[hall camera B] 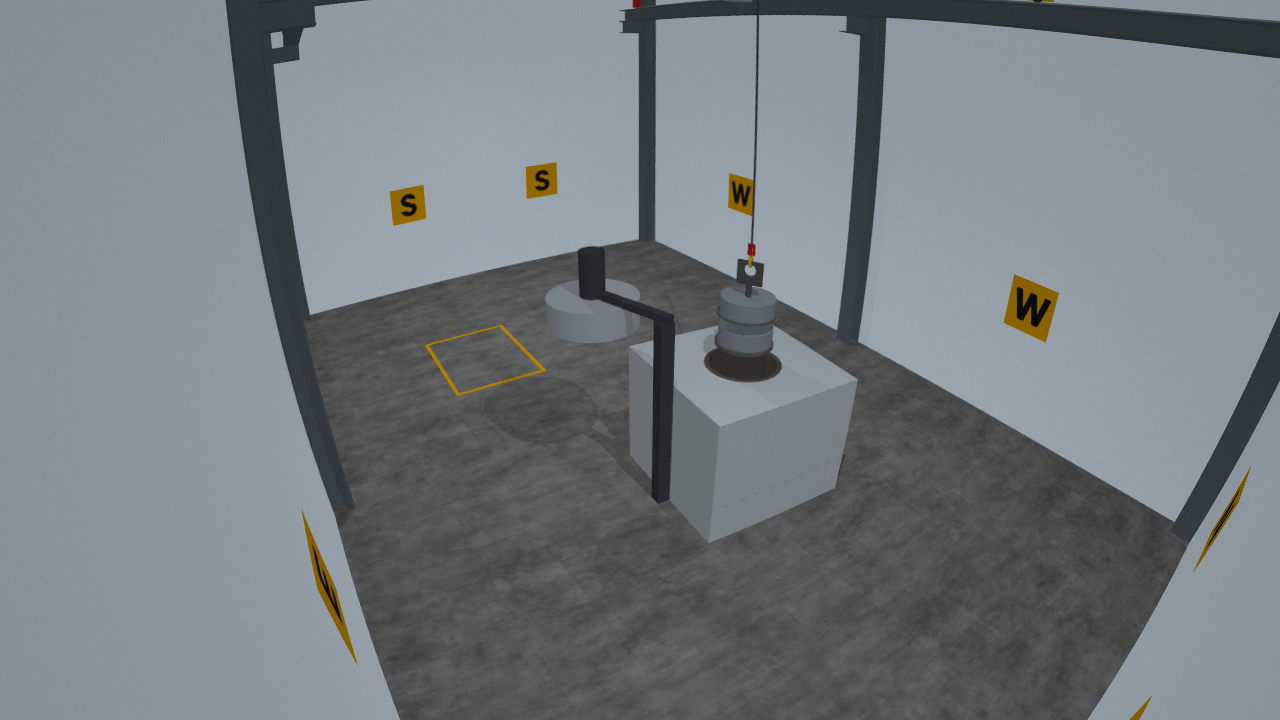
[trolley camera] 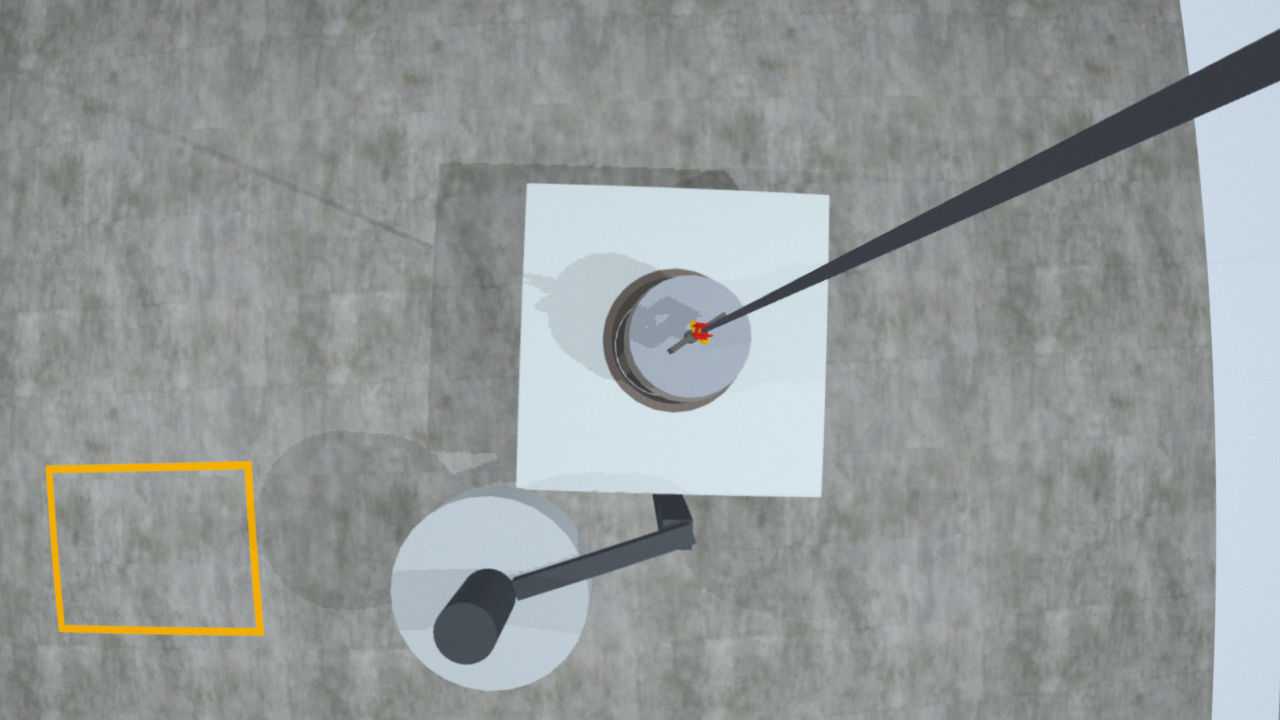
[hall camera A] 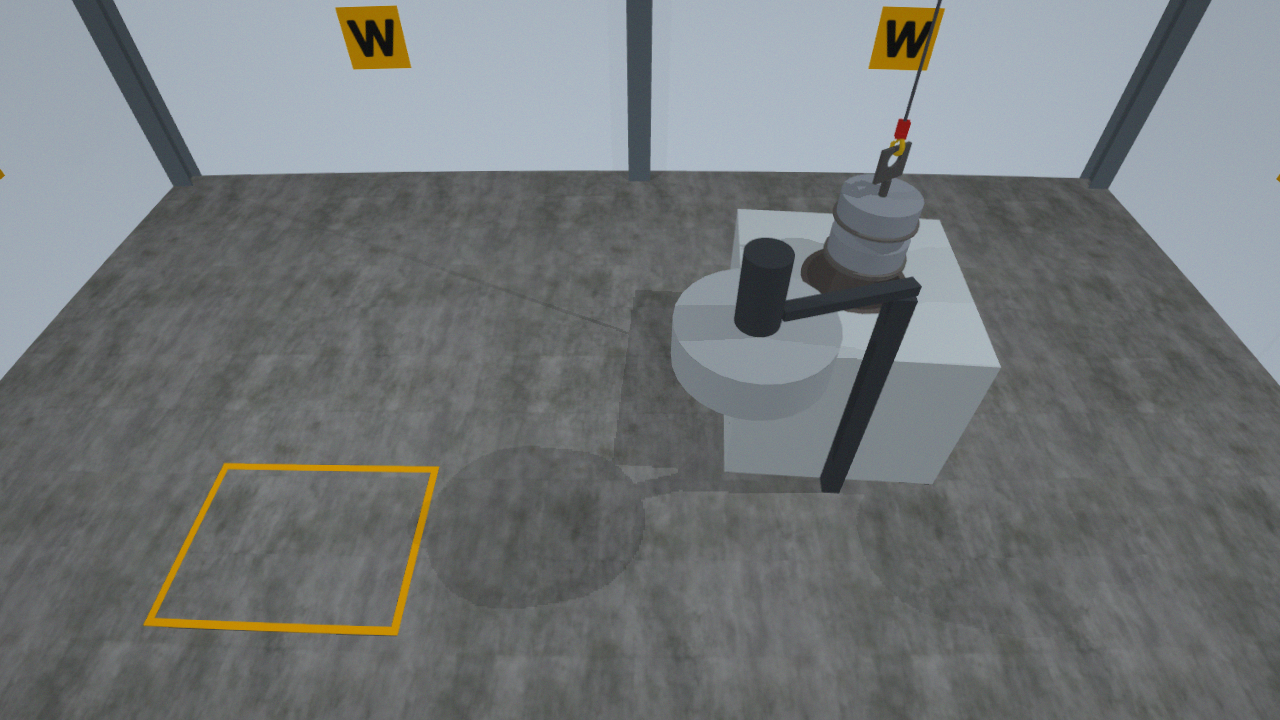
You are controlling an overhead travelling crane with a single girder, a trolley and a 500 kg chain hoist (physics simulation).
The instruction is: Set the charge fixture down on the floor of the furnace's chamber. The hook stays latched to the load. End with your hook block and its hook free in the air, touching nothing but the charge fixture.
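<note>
The charge fixture (hall camera A: 872, 228) (hall camera B: 745, 331) (trolley camera: 689, 371) is a grey stepped cylinder with brown bands and a lifting plate on top. It hangs roughly upright, its bottom slightly above the round mouth of the furnace (hall camera A: 930, 420) (hall camera B: 778, 474) (trolley camera: 581, 438), a white block. In the trolley view it sits right of the mouth's centre; a dark crescent and the brown mouth rim (trolley camera: 612, 340) show at its left. My yellow hook (hall camera A: 897, 146) (hall camera B: 750, 261) (trolley camera: 699, 332) is latched through the plate's eye, under the red hook block (hall camera A: 902, 128) (hall camera B: 750, 249). The chamber floor is hidden.
A round pale lid (hall camera A: 760, 389) (hall camera B: 581, 324) (trolley camera: 447, 546) with a black cylinder on top hangs on a dark arm and post (hall camera A: 863, 402) (hall camera B: 663, 411) beside the furnace. A yellow outlined square (hall camera A: 331, 467) (hall camera B: 501, 383) (trolley camera: 161, 632) lies on the floor beyond the lid.
</note>
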